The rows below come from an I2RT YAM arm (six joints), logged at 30 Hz.
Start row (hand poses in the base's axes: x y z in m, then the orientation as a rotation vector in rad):
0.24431, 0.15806, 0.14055, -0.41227, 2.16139, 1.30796
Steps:
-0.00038, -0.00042, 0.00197, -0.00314, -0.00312, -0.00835
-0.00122, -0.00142, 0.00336, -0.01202, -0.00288, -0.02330
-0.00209, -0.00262, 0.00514, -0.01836, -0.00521, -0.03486
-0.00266, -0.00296, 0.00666, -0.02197, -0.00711, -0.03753
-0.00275, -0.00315, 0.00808, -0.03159, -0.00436, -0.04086
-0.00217, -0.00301, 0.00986, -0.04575, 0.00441, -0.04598
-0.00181, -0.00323, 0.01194, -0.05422, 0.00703, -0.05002
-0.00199, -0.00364, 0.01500, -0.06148, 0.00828, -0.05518
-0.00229, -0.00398, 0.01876, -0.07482, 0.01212, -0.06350
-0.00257, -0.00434, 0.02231, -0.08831, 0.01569, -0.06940
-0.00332, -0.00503, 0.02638, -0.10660, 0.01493, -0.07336
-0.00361, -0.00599, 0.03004, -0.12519, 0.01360, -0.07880
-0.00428, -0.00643, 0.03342, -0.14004, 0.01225, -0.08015
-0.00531, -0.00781, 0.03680, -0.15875, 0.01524, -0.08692
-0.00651, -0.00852, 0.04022, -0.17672, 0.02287, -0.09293
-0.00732, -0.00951, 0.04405, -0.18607, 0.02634, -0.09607
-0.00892, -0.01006, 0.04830, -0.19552, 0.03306, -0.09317
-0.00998, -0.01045, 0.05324, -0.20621, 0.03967, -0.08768
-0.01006, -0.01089, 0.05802, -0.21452, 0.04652, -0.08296
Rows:
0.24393, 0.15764, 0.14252, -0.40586, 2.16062, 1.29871
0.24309, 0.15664, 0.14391, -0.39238, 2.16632, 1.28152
0.24222, 0.15544, 0.14569, -0.38320, 2.16817, 1.26759
0.24165, 0.15510, 0.14721, -0.38270, 2.16902, 1.26153
0.24156, 0.15491, 0.14863, -0.38117, 2.17797, 1.25103
0.24214, 0.15505, 0.15041, -0.37592, 2.19494, 1.23753
0.24250, 0.15483, 0.15249, -0.37318, 2.20280, 1.22767
0.24232, 0.15442, 0.15555, -0.36948, 2.20853, 1.21782
0.24202, 0.15408, 0.15931, -0.36308, 2.22035, 1.20098
0.24174, 0.15372, 0.16286, -0.35961, 2.23217, 1.18512
0.24099, 0.15303, 0.16693, -0.36267, 2.24382, 1.16325
0.24070, 0.15207, 0.17059, -0.36449, 2.25488, 1.13991
0.24003, 0.15163, 0.17397, -0.36946, 2.26368, 1.12270
0.23900, 0.15025, 0.17735, -0.36726, 2.27796, 1.10019
0.23780, 0.14954, 0.18077, -0.36290, 2.29557, 1.08072
0.23699, 0.14855, 0.18460, -0.36089, 2.30425, 1.07031
0.23539, 0.14800, 0.18885, -0.36386, 2.31644, 1.06436
0.23433, 0.14761, 0.19379, -0.37032, 2.32965, 1.05834
0.23425, 0.14717, 0.19857, -0.37486, 2.34141, 1.05455

